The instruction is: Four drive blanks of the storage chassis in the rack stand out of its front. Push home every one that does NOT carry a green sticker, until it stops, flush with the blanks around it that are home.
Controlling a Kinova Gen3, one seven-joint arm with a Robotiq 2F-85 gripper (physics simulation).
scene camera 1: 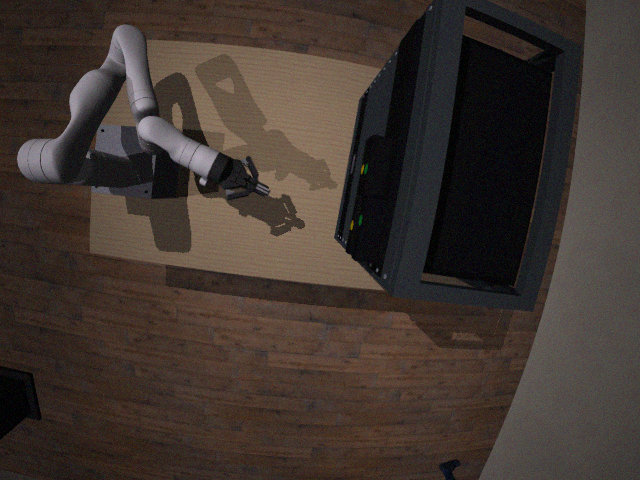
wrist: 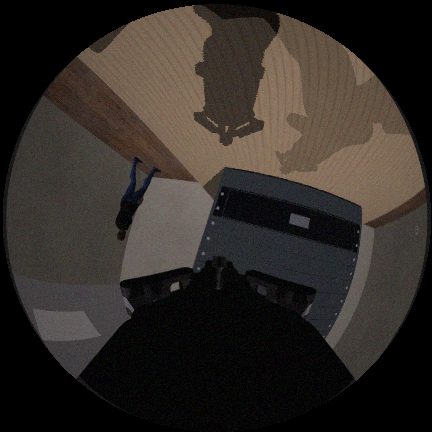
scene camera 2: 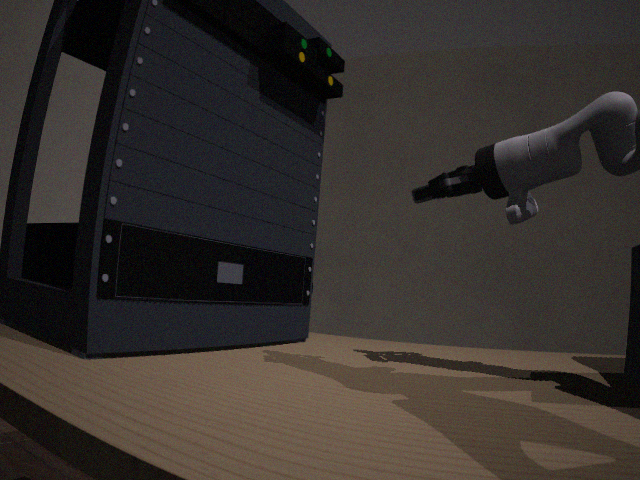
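Observation:
The rack (scene camera 1: 439,113) (scene camera 2: 206,160) (wrist: 285,252) holds the dark storage chassis high in its front. Four blanks with stickers stand out in two pairs. In scene camera 2, a green-sticker blank (scene camera 2: 303,43) is above a yellow-sticker blank (scene camera 2: 301,57); farther right, another green-sticker blank (scene camera 2: 328,52) is above another yellow-sticker blank (scene camera 2: 330,80). Scene camera 1 also shows the yellow stickers (scene camera 1: 352,225) (scene camera 1: 362,169) and green stickers (scene camera 1: 360,220) (scene camera 1: 366,168). My gripper (scene camera 1: 263,189) (scene camera 2: 417,195) (wrist: 218,264) is shut and empty, apart from the rack and below the blanks' height. The chassis is hidden in the wrist view.
The rack stands on the wooden table (scene camera 1: 232,258) (scene camera 2: 206,408) (wrist: 165,75). A black panel (scene camera 2: 165,268) (wrist: 260,212) with a pale label is low in its front. A person (wrist: 128,206) is beyond the table. A dark object (scene camera 1: 12,397) is at scene camera 1's left edge.

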